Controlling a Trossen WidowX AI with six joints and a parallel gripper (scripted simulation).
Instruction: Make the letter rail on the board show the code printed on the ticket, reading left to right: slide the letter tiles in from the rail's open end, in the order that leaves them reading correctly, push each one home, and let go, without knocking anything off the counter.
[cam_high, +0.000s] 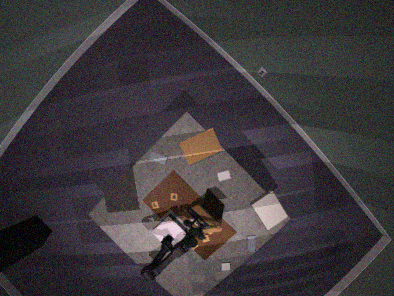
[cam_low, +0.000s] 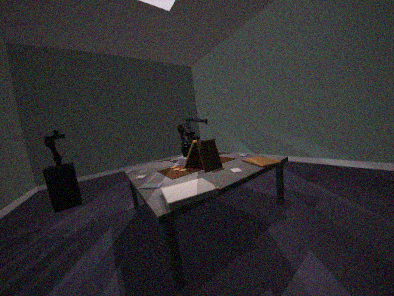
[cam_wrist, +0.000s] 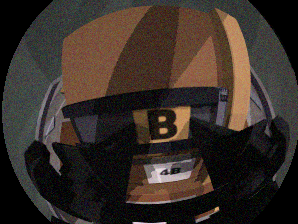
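Right now my gripper tip is 6 cm past the white ticket and 7 cm above it. Round my gripper tip: small white card (36 cm ahead, 5 cm to the left, 16 cm below); then brown mat (13 cm behind, 6 cm to the left, 16 cm below); then tan letter tile (right at my gripper tip).
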